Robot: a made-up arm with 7 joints. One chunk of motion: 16 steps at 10 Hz.
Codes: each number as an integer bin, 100 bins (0 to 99) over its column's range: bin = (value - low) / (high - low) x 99, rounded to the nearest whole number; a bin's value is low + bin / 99 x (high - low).
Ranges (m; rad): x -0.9..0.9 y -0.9..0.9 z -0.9..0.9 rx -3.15..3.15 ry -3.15..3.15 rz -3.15..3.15
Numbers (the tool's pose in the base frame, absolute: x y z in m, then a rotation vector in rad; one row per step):
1: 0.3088 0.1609 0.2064 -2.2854 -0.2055 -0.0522
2: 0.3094 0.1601 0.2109 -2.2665 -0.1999 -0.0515
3: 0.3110 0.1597 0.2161 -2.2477 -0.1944 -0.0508
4: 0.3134 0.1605 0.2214 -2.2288 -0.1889 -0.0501
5: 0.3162 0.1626 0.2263 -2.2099 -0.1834 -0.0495
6: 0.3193 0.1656 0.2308 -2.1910 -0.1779 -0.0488
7: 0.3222 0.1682 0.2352 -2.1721 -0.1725 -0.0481
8: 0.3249 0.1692 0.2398 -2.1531 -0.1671 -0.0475
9: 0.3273 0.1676 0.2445 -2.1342 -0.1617 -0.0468
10: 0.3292 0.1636 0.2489 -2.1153 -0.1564 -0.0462
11: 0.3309 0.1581 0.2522 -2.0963 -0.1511 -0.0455
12: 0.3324 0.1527 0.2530 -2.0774 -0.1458 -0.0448
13: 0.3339 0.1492 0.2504 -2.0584 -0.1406 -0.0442
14: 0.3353 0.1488 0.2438 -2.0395 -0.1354 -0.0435
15: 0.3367 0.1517 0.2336 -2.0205 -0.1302 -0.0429
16: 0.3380 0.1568 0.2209 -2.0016 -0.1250 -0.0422
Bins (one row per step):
1: 66 58 61 14 46 49
2: 67 58 61 14 46 49
3: 67 58 61 14 46 49
4: 67 58 62 14 47 49
5: 67 58 62 15 47 49
6: 67 59 62 15 47 49
7: 67 59 62 15 47 49
8: 67 59 63 16 47 49
9: 68 59 63 16 47 49
10: 68 58 63 16 47 49
11: 68 58 63 17 47 49
12: 68 58 63 17 47 49
13: 68 58 63 17 47 49
14: 68 58 63 17 47 49
15: 68 58 62 18 47 49
16: 68 58 62 18 48 49

